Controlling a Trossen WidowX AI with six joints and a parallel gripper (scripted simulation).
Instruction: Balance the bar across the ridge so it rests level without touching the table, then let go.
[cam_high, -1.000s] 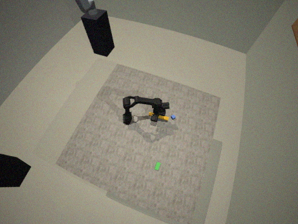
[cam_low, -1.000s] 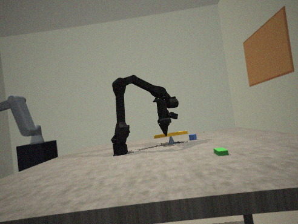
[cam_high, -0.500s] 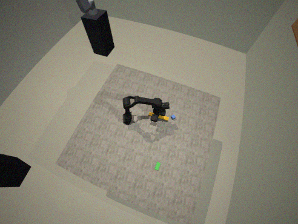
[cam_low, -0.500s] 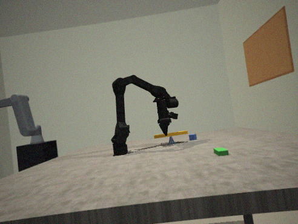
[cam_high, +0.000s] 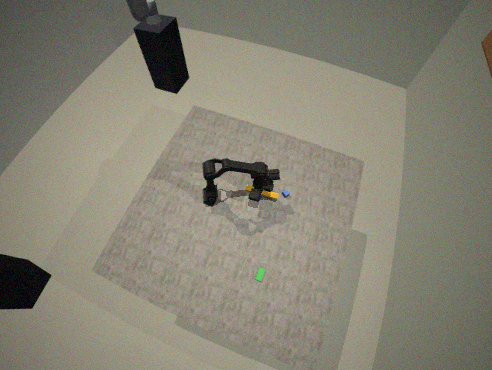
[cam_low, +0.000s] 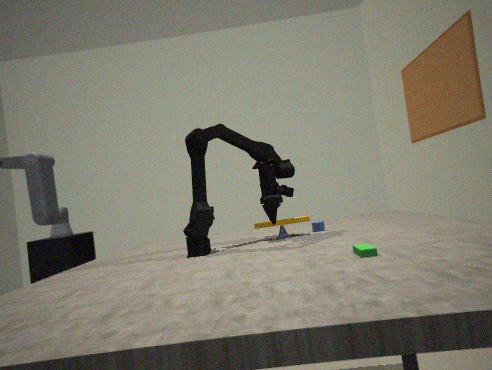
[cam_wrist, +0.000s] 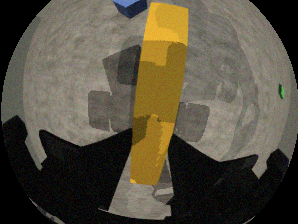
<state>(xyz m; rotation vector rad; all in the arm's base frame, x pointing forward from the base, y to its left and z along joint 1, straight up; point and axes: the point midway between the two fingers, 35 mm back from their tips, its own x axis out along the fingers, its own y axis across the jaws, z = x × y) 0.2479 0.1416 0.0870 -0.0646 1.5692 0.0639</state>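
My gripper tip is now 3 cm short of the yellow bar. The rest, counted from my gripper tip: green block (43 cm to the right, 18 cm ahead, 4 cm below); then blue cube (16 cm ahead, 7 cm to the left, 4 cm below).
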